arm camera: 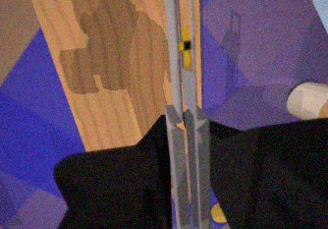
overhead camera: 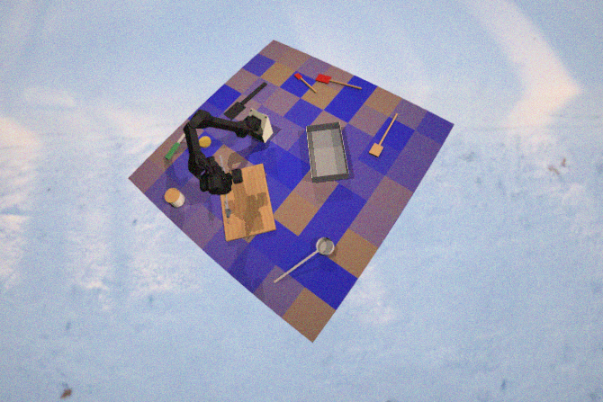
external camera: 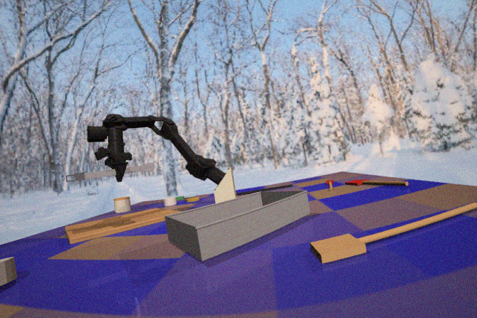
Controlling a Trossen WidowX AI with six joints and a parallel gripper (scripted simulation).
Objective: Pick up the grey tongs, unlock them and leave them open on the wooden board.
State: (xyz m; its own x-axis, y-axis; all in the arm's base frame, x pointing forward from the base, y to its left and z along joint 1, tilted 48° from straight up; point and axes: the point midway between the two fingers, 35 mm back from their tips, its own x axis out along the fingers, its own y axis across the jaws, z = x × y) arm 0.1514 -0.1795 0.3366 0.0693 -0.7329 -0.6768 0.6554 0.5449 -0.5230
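Now: gripper tip 4 cm short of the yellow lock piece, 4 cm to the left of it and 4 cm below it. Round my gripper tip: wooden board 4 cm ahead, 2 cm to the left, 14 cm below; then wooden-lidded jar 26 cm behind, 18 cm to the right, 12 cm below; then white cylinder 33 cm behind, 5 cm to the left, 13 cm below.
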